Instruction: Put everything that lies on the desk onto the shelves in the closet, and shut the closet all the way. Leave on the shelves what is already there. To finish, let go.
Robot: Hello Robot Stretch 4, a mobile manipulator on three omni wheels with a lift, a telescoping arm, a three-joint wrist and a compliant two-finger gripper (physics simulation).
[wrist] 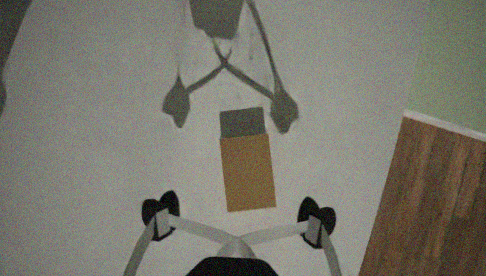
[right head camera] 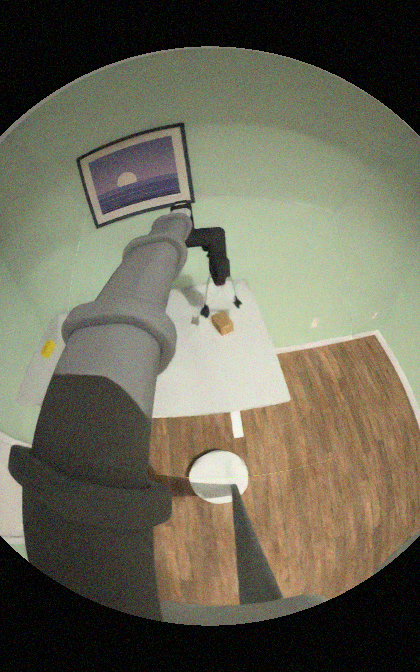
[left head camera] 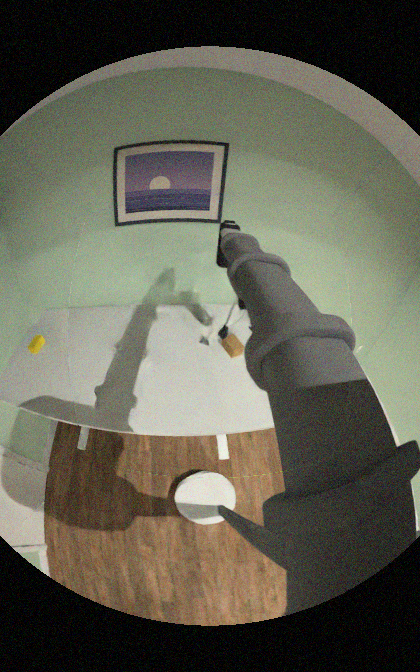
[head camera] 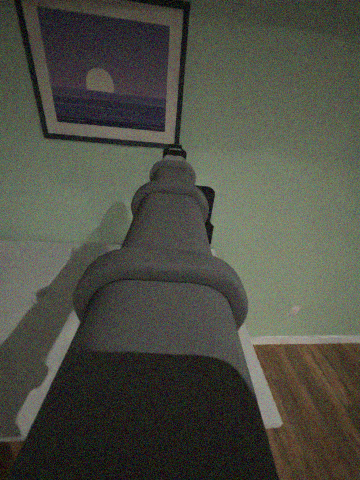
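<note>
An orange-brown box [left head camera: 232,345] [right head camera: 222,323] [wrist: 248,173] lies on the white desk [left head camera: 200,395] [right head camera: 215,380] [wrist: 100,165] near its right end. A small yellow object [left head camera: 36,344] [right head camera: 48,348] lies at the desk's far left. My gripper [right head camera: 221,307] [wrist: 239,210] points down above the desk. It is open, with its fingertips wide apart and nothing between them. In the wrist view the box lies ahead of the fingertips, roughly centred between them, and apart from them. In the left head camera view the arm hides part of the gripper. The closet and its shelves do not show clearly.
A round white stool-like disc [left head camera: 205,497] [right head camera: 218,476] stands on the wooden floor [left head camera: 165,565] [right head camera: 325,425] before the desk. A framed sunset picture [head camera: 107,107] [left head camera: 167,170] [right head camera: 135,170] hangs on the green wall behind. A pale panel [left head camera: 20,495] shows at the lower left.
</note>
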